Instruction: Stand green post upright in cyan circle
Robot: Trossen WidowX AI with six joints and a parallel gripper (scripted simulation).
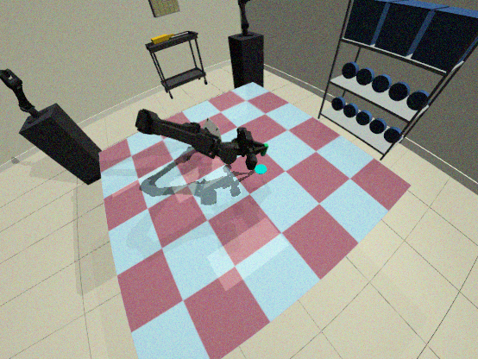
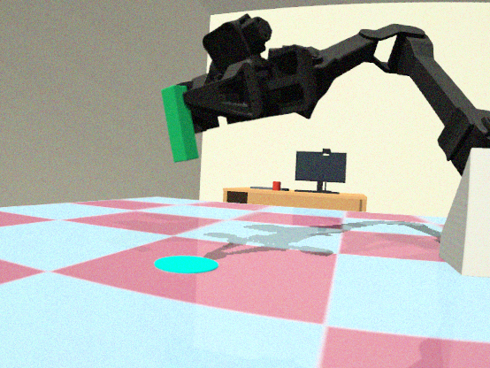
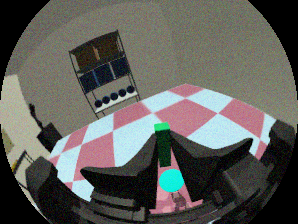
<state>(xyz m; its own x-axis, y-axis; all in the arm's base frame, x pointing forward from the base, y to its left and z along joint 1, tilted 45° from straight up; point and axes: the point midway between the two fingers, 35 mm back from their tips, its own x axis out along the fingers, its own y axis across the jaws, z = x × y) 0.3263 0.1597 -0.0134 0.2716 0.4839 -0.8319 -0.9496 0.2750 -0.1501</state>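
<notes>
My gripper tip is 10 mm past the cyan circle, 20 mm to the left of it and 150 mm above it. Also, from my gripper tip: green post 20 mm below.
</notes>
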